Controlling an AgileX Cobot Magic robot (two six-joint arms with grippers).
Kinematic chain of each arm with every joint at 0, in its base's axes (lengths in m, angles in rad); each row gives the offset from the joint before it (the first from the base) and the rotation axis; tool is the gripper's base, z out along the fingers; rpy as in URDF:
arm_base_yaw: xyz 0 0 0.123 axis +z
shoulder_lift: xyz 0 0 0 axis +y
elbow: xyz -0.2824 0 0.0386 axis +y
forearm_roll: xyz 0.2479 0 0.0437 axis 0.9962 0 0.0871
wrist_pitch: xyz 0 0 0 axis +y
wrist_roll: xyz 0.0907 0 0.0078 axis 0.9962 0 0.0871
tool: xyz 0 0 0 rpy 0 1.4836 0
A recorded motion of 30 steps. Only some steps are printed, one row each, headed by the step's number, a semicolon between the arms.
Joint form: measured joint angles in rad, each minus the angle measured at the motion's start. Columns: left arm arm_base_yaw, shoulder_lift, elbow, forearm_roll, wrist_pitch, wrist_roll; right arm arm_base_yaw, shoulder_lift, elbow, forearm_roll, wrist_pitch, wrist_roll.
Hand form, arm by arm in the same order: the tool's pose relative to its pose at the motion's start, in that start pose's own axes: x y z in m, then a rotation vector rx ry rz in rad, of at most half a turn. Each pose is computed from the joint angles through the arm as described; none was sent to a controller.
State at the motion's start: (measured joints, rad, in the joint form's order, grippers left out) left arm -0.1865 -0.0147 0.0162 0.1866 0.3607 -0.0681; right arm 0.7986 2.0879 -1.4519 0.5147 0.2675 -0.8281
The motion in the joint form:
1: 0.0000 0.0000 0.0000 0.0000 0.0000 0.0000; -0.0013 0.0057 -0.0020 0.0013 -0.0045 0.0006
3: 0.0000 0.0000 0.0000 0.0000 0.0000 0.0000; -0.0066 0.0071 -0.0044 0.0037 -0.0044 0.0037
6: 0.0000 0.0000 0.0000 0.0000 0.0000 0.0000; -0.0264 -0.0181 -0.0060 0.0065 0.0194 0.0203
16: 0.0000 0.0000 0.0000 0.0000 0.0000 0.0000; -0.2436 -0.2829 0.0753 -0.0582 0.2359 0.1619
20: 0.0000 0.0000 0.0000 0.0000 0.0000 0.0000; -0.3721 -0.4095 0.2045 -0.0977 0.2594 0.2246
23: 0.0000 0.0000 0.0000 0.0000 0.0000 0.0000; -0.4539 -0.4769 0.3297 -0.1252 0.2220 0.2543
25: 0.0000 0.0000 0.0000 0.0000 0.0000 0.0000; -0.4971 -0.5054 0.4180 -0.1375 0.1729 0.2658
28: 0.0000 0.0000 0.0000 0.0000 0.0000 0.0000; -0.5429 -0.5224 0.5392 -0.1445 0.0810 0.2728
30: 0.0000 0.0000 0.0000 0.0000 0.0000 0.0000; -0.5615 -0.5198 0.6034 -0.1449 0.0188 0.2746
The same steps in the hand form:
1: 0.0000 0.0000 0.0000 0.0000 0.0000 0.0000; 0.0009 -0.0008 0.0018 0.0028 0.0004 0.0032
3: 0.0000 0.0000 0.0000 0.0000 0.0000 0.0000; 0.0013 -0.0032 0.0019 0.0064 -0.0002 0.0122
6: 0.0000 0.0000 0.0000 0.0000 0.0000 0.0000; -0.0022 -0.0115 -0.0085 0.0107 -0.0073 0.0417
16: 0.0000 0.0000 0.0000 0.0000 0.0000 0.0000; 0.0067 -0.0792 -0.1165 0.0876 0.0132 0.2423
20: 0.0000 0.0000 0.0000 0.0000 0.0000 0.0000; 0.0438 -0.1012 -0.1608 0.1752 0.0546 0.3637
23: 0.0000 0.0000 0.0000 0.0000 0.0000 0.0000; 0.0800 -0.1075 -0.1788 0.2453 0.0939 0.4415
25: 0.0000 0.0000 0.0000 0.0000 0.0000 0.0000; 0.1049 -0.1076 -0.1838 0.2892 0.1186 0.4850
28: 0.0000 0.0000 0.0000 0.0000 0.0000 0.0000; 0.1391 -0.1041 -0.1837 0.3442 0.1510 0.5357
30: 0.0000 0.0000 0.0000 0.0000 0.0000 0.0000; 0.1575 -0.1009 -0.1807 0.3734 0.1681 0.5592

